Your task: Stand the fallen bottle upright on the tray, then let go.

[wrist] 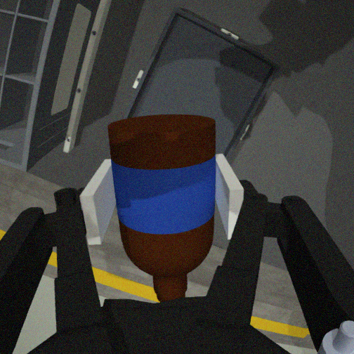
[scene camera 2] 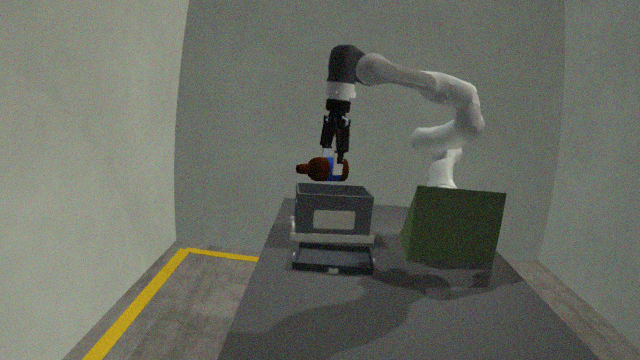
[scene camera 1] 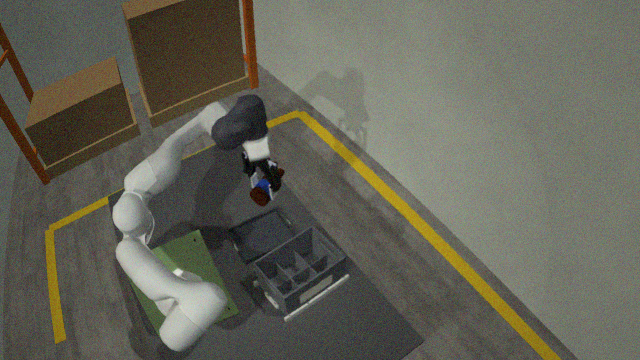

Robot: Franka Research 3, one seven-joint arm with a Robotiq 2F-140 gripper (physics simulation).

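The brown bottle with a blue label (scene camera 1: 261,194) (scene camera 2: 320,169) (wrist: 165,200) is held in the air, lying about level. Its neck points left in scene camera 2 and toward the palm side in the wrist view. My gripper (scene camera 1: 263,184) (scene camera 2: 334,159) (wrist: 164,174) is shut on the bottle, with a white pad on each side of the label. The flat dark tray (scene camera 1: 262,236) (scene camera 2: 332,257) (wrist: 200,85) rests on the dark table, below and apart from the bottle. The bottle hides one end of the tray in the wrist view.
A grey divided crate (scene camera 1: 291,304) (scene camera 2: 305,215) (wrist: 44,107) with pale side bars stands close beside the tray. A green block (scene camera 1: 212,272) (scene camera 2: 457,225) stands on the table near the arm. Cardboard boxes (scene camera 1: 185,60) (scene camera 1: 80,122) stand beyond the table by orange rack posts (scene camera 1: 251,60).
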